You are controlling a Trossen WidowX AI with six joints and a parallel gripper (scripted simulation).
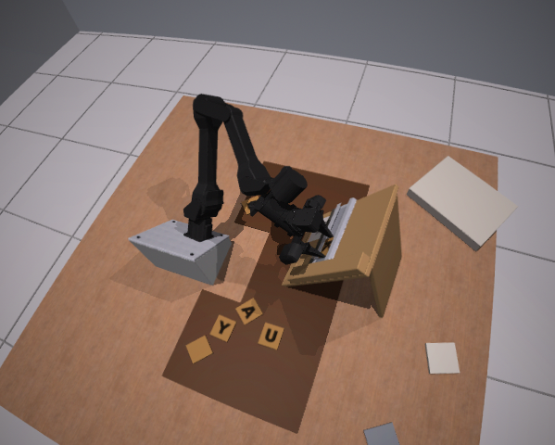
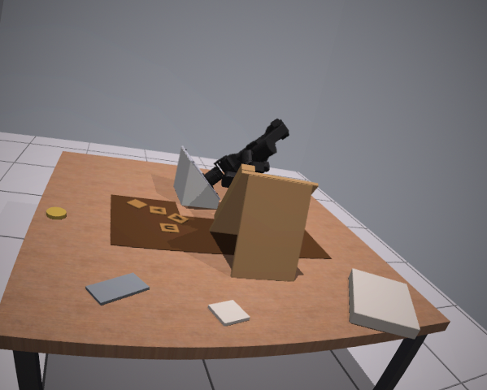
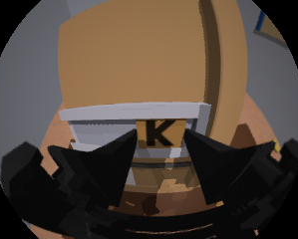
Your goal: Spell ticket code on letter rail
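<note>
Now: gripper tip 80 mm to the right of the white ticket, 80 mm above it and 60 mm past it. Round my gripper tip: dark brown mat: 160 mm behind, 150 mm below, 70 mm to the right; then small white pad: 370 mm ahead, 150 mm below, 100 mm to the right; then blank tile: 360 mm to the right, 210 mm behind, 150 mm below.
</note>
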